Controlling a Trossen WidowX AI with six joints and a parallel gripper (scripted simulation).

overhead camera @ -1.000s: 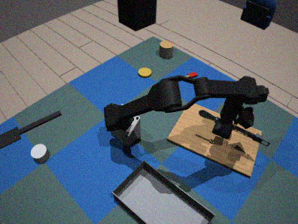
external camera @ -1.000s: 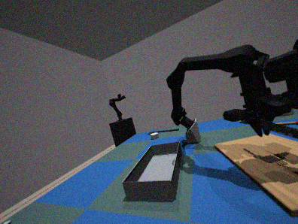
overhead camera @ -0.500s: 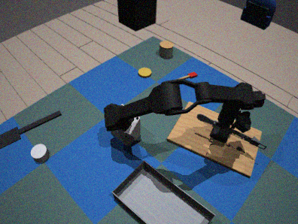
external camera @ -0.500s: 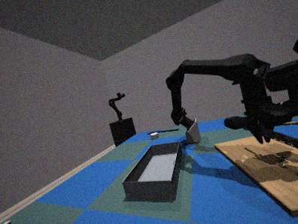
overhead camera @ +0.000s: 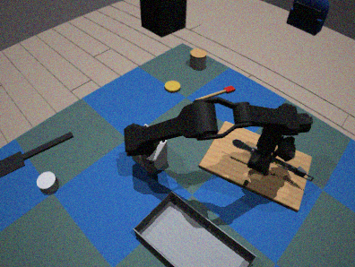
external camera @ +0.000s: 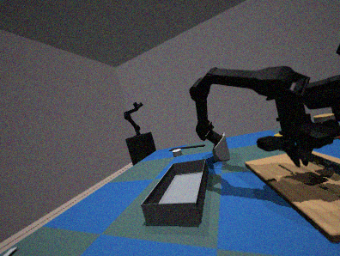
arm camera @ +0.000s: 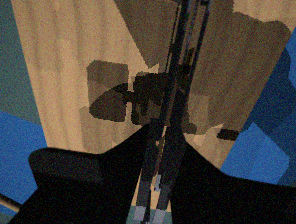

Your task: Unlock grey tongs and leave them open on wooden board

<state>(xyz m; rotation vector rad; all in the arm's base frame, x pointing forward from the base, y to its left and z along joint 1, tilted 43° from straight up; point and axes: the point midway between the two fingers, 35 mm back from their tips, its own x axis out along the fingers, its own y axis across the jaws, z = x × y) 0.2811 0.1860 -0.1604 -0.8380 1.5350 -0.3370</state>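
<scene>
My gripper tip is 10 mm past the wooden board, 20 mm to the right of it and 40 mm above it. The rest, counted from my gripper tip: grey roasting tin (40 mm ahead, 360 mm to the right, 20 mm below); red-tipped stick (340 mm behind, 210 mm to the left, 40 mm below); yellow lock slider (50 mm ahead, 20 mm to the left, 40 mm above).
</scene>
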